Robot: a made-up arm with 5 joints.
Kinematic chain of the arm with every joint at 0, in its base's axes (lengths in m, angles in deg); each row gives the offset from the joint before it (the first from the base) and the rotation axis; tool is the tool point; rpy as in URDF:
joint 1: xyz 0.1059 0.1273 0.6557 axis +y
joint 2: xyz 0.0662 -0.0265 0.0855 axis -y
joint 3: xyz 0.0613 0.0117 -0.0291 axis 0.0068 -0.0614 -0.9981
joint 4: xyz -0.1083 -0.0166 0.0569 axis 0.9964 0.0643 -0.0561
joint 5: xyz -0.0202 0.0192 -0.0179 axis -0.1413 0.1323 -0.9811
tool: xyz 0.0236 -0.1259 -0.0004 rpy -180 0 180
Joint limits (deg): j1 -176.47..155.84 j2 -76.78..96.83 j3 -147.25..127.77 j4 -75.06..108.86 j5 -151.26..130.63
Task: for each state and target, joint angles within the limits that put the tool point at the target. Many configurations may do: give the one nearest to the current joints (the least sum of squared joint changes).
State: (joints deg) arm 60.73 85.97 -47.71 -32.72 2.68
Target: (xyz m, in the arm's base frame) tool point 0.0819 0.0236 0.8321
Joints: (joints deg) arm 8.93 96.83 -60.12 -64.75 -17.23
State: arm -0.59 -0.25 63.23 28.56 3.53
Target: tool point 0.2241 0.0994 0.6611
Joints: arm 34.74 11.22 44.90 37.68 -53.75
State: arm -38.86 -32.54 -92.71 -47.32 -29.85
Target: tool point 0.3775 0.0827 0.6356
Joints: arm 8.20 -38.96 -113.80 -40.36 -5.06
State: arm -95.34 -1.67 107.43 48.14 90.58
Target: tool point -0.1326 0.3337 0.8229
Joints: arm -111.77 7.09 124.81 46.28 101.35
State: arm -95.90 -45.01 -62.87 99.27 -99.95
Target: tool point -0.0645 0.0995 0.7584
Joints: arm -123.03 -41.80 -49.11 107.52 -101.01
